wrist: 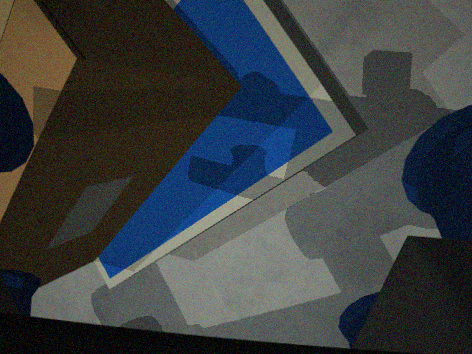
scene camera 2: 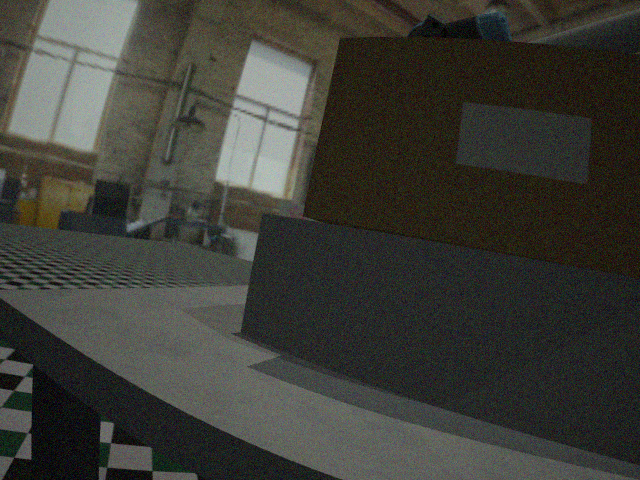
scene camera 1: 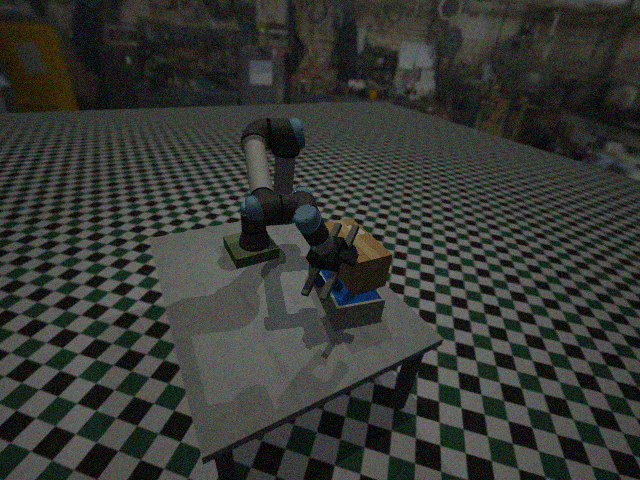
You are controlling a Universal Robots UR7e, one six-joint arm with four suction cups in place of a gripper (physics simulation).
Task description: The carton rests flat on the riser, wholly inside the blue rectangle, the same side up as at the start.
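Pixels of known places: hand, tool point: [wrist: 212,238]; arm's base, link origin: [scene camera 1: 254,243].
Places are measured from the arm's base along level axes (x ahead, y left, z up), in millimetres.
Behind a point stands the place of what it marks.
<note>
A brown carton [scene camera 1: 368,253] {x 590, y 171, z 221 mm} [scene camera 2: 413,154] {x 569, y 262, z 121 mm} [wrist: 126,114] {x 580, y 103, z 172 mm} with a grey label on its side lies flat on the far part of the grey riser [scene camera 1: 356,313] {x 663, y 74, z 20 mm} [scene camera 2: 413,320] {x 547, y 241, z 3 mm}. A broad strip of the blue rectangle [scene camera 1: 345,295] {x 597, y 70, z 64 mm} [wrist: 244,46] {x 642, y 112, z 64 mm} is bare on the near side, and the carton seems to reach past the riser's far edge. My suction gripper [scene camera 1: 324,266] {x 599, y 2, z 228 mm} hangs tilted beside the carton's near side, above the bare blue strip. Its dark blue cups [wrist: 442,171] show at the edges of the wrist view and touch nothing. The carton's tan top [wrist: 30,53] {x 599, y 128, z 220 mm} is free.
The riser stands near the right edge of the grey table [scene camera 1: 248,361] {x 569, y -338, z -56 mm} [scene camera 2: 154,330] {x 754, y 258, z -56 mm} [wrist: 247,266] {x 388, y 6, z -56 mm}. The arm's green base [scene camera 1: 250,251] {x 55, y -53, z 0 mm} is at the table's back. A checkered floor [scene camera 1: 516,258] surrounds the table.
</note>
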